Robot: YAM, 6 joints.
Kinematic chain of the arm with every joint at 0, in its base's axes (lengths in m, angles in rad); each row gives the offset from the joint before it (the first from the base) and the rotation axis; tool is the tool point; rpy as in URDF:
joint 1: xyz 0 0 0.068 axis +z
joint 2: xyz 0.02 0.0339 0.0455 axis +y
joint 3: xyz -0.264 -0.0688 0 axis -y
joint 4: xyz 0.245 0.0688 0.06 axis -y
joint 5: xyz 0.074 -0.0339 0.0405 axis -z
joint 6: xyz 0.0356 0 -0.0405 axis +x
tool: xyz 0 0 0 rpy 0 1.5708 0
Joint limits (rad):
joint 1: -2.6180..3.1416
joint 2: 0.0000..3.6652
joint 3: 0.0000..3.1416
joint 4: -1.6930..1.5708
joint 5: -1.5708..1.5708
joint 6: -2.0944..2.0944
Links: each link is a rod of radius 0.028 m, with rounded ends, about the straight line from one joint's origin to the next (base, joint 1, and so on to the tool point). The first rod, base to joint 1, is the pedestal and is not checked.
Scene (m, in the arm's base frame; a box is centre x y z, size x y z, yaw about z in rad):
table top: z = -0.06
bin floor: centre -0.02 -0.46 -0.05 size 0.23 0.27 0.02 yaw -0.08
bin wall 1: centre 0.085 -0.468 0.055 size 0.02 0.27 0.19 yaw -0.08
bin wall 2: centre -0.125 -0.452 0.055 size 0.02 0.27 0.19 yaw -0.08
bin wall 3: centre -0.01 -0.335 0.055 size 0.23 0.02 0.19 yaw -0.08
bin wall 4: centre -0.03 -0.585 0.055 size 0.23 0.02 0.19 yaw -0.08
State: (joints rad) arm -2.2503 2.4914 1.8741 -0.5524 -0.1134 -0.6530
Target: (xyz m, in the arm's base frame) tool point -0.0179 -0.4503 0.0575
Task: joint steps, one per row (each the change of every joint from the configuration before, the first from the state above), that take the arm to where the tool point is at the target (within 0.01 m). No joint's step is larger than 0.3 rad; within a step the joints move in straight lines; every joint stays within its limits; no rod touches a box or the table.
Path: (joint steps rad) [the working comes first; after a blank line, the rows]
Joints at the target: -1.6235 2.4114 1.6579 -0.6867 -0.1647 -0.6530
Straight joint move there: touches bin wall 2.

1: -0.1838 -0.1596 0.2034 0.1414 0.1804 0.0677
2: -0.1839 -0.1596 0.2034 0.1414 0.1804 0.0678
3: 0.2485 -0.0351 -0.1263 -0.1130 -0.1044 -0.0339
4: 0.2486 -0.0351 -0.1264 -0.1130 -0.1043 -0.0339
5: 0.2485 -0.0351 -0.1263 -0.1129 -0.1044 -0.0338
6: 0.2485 -0.0351 -0.1263 -0.1130 -0.1044 -0.0339
7: 0.0002 0.1898 -0.0589 0.0174 0.0027 0.0000
8: 0.0002 0.1898 -0.0588 0.0174 0.0027 0.0000

